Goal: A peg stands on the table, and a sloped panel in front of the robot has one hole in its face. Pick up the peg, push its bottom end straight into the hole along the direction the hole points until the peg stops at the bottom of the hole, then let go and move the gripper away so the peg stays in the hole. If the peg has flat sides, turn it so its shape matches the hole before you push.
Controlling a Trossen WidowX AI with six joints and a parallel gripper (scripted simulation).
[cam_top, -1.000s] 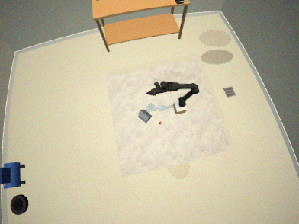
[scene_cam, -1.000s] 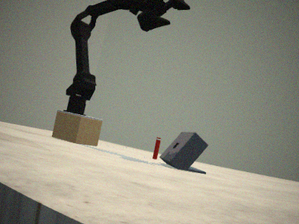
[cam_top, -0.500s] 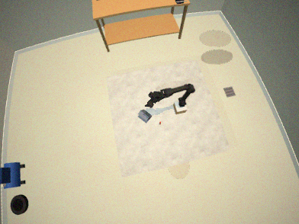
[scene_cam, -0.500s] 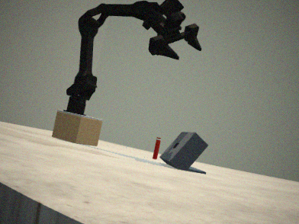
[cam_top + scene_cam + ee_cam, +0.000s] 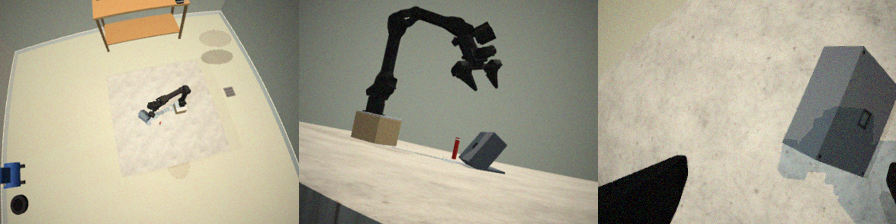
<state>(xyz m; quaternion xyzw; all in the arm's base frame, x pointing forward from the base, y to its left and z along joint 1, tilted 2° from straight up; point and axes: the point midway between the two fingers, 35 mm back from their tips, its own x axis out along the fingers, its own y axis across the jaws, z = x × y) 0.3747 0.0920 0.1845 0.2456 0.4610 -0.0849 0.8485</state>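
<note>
Now: the peg 20 cm below my gripper tip, 11 cm behind it and 8 cm to the left of it. The rest, counted from my gripper tip: grey panel block (20 cm below, 5 cm to the right, 4 cm ahead).
</note>
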